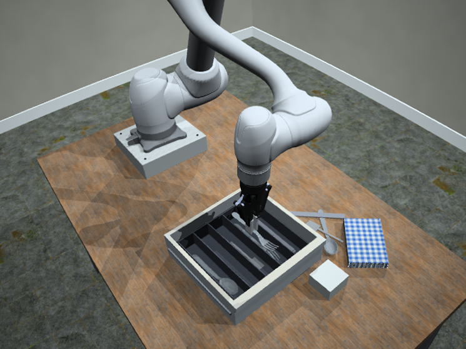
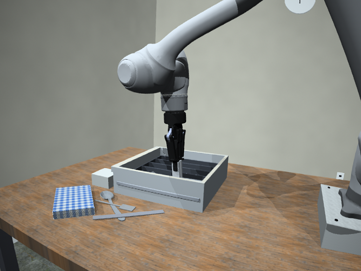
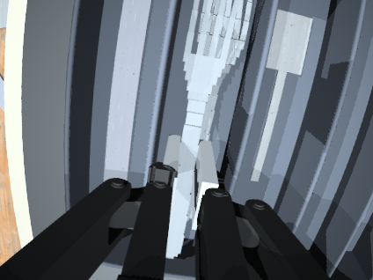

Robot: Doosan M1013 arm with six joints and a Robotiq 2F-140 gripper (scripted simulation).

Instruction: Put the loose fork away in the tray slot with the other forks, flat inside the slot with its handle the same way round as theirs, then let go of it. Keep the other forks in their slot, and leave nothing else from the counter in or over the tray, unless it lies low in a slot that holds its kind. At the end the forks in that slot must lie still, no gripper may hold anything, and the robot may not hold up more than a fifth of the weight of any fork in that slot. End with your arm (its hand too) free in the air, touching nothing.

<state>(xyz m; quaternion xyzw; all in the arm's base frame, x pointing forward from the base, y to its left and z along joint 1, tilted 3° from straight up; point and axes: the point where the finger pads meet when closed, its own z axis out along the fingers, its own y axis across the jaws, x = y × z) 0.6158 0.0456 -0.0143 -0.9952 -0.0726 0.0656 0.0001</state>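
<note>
Right now the tray is 4 cm ahead of my hand, 6 cm to the right of it and 3 cm below it. Also, from my hand: checked napkin stack 21 cm ahead, 28 cm to the left, 7 cm below; then white block 26 cm ahead, 9 cm to the left, 6 cm below.
</note>
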